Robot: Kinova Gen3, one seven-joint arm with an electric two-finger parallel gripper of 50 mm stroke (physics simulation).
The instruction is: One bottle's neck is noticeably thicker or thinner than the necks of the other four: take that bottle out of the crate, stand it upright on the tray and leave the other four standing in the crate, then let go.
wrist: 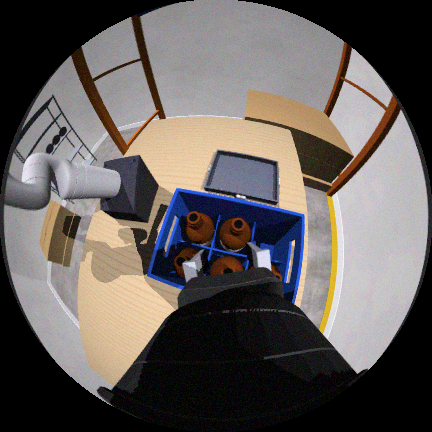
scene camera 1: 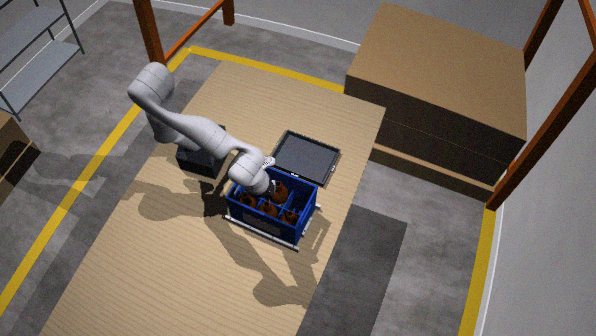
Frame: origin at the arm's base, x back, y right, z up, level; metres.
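Where they show: gripper, between the fingertips: (wrist: 226,254); arm's base, origin of its link: (wrist: 111,183).
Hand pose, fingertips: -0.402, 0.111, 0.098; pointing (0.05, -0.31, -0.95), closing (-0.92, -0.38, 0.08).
Each offset is from my fingertips to the centre of the thing, as dx, dy, dz. "pt": to the spot under its first point.
The blue crate @[pt -0.082, -0.108, -0.103] (scene camera 1: 301,188) (wrist: 282,220) stands on the table and holds the brown bottles. In the wrist view there is a back left bottle @[+0.079, -0.060, -0.145] (wrist: 199,231), a back middle bottle @[-0.008, -0.068, -0.145] (wrist: 234,236), a front left bottle @[+0.076, +0.027, -0.145] (wrist: 183,260), a front middle bottle @[-0.011, +0.023, -0.145] (wrist: 225,265) and a partly hidden front right bottle @[-0.100, +0.020, -0.145] (wrist: 274,272). I cannot tell whose neck differs. My gripper (scene camera 1: 273,188) (wrist: 226,254) is open and empty, pointing down over the crate, its fingertips seen either side of the front middle bottle; their height above it is unclear. The dark tray @[pt -0.010, -0.323, -0.225] (scene camera 1: 307,157) (wrist: 242,175) lies behind the crate, bare.
Pale rails @[-0.009, +0.078, -0.216] (scene camera 1: 260,233) lie along the crate's front. A black block (scene camera 1: 197,162) (wrist: 130,187) stands left of the crate by the arm. Large cardboard boxes (scene camera 1: 440,65) (wrist: 285,110) stand beyond the table's far right edge. Orange posts (scene camera 1: 149,30) (wrist: 100,100) rise around the table.
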